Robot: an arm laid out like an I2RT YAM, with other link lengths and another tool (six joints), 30 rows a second.
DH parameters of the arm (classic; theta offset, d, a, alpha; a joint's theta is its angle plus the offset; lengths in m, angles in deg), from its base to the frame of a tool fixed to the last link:
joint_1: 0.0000 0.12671 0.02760 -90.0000
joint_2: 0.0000 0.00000 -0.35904 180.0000
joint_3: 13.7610 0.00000 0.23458 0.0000
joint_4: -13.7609 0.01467 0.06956 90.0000
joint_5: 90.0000 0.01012 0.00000 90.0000
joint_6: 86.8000 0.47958 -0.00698 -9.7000
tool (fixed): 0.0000 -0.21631 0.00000 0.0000
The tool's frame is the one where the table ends.
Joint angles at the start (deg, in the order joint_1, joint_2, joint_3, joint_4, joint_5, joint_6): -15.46, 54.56, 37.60, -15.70, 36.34, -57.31
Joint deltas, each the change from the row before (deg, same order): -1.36, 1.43, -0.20, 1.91, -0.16, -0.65; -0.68, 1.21, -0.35, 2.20, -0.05, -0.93; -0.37, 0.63, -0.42, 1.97, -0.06, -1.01; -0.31, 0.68, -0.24, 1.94, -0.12, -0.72; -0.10, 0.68, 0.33, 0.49, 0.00, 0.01; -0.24, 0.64, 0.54, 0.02, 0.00, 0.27; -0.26, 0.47, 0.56, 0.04, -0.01, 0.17; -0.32, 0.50, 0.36, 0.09, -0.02, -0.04; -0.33, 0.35, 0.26, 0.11, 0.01, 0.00; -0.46, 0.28, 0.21, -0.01, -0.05, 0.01; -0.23, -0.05, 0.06, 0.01, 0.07, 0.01; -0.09, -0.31, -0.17, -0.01, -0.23, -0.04
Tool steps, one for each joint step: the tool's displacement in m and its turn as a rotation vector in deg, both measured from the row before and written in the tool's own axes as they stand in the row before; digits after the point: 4 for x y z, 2 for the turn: 0.0019, -0.0039, 0.0060, 0.30, 0.93, 0.27; -0.0017, -0.0038, 0.0048, 0.52, 0.36, -0.20; -0.0021, -0.0035, 0.0024, 0.68, -0.01, -0.32; -0.0029, -0.0044, 0.0020, 0.72, -0.19, -0.03; -0.0020, -0.0026, 0.0018, 0.11, 0.02, 0.14; -0.0006, -0.0025, 0.0016, -0.03, 0.19, 0.36; -0.0005, -0.0034, 0.0008, 0.12, 0.12, 0.38; 0.0001, -0.0019, 0.0016, 0.00, 0.28, 0.11; 0.0008, -0.0019, 0.0011, 0.06, 0.27, 0.19; 0.0018, -0.0013, 0.0013, -0.02, 0.37, 0.21; 0.0016, -0.0012, -0.0002, 0.15, 0.20, 0.21; 0.0005, 0.0006, -0.0008, 0.00, -0.18, 0.04
